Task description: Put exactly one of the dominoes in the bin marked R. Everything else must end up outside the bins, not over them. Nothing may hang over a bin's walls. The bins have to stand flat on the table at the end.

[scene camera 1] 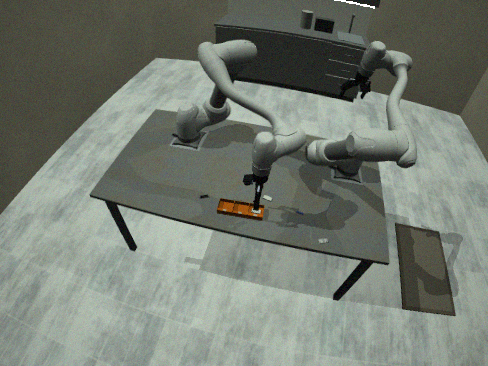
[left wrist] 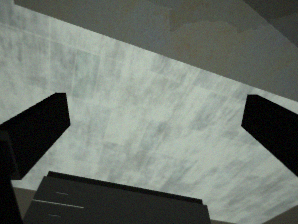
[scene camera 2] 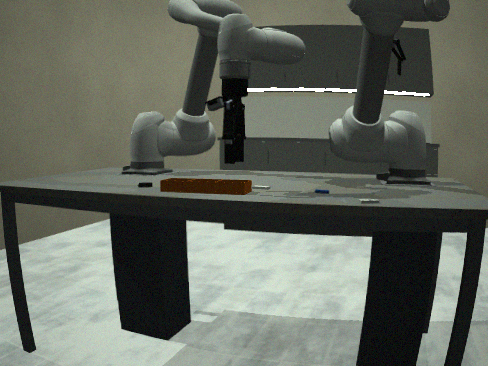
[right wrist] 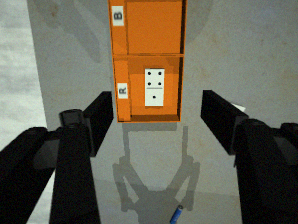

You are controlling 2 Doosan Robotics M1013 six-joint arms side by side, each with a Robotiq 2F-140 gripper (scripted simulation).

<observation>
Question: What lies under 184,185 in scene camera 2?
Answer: An orange bin row.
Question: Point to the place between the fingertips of my right gripper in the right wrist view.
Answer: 157,104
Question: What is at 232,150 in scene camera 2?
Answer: My right gripper.
</observation>
